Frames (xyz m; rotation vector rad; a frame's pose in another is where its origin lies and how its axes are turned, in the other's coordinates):
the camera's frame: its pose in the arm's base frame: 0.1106 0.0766 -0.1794 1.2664 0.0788 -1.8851
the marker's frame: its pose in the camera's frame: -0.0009 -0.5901 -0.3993 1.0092 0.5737 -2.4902
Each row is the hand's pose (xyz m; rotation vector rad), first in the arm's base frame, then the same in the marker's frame.
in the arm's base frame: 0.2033 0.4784 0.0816 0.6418 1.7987 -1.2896
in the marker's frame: 0.0127 -0.7002 0.1847 -1.4536 -2.0927 1.0405
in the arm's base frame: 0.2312 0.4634 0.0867 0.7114 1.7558 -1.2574
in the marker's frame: 0.0136 -0.7225 0.1616 -1.5304 -2.0385 1.0763
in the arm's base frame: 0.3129 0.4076 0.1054 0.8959 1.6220 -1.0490
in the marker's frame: 0.0065 -0.7948 0.0919 -1.8534 -1.8956 1.1361
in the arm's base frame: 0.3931 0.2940 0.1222 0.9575 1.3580 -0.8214
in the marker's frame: -0.0517 -0.8850 0.0020 -2.2038 -1.7977 1.3294
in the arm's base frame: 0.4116 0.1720 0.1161 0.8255 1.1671 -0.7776
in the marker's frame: -0.1494 -0.9310 -0.0581 1.9897 1.6593 -1.3792
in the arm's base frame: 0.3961 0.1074 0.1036 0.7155 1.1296 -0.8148
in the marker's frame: -0.2143 -0.9360 -0.0764 1.8452 1.7002 -1.4051
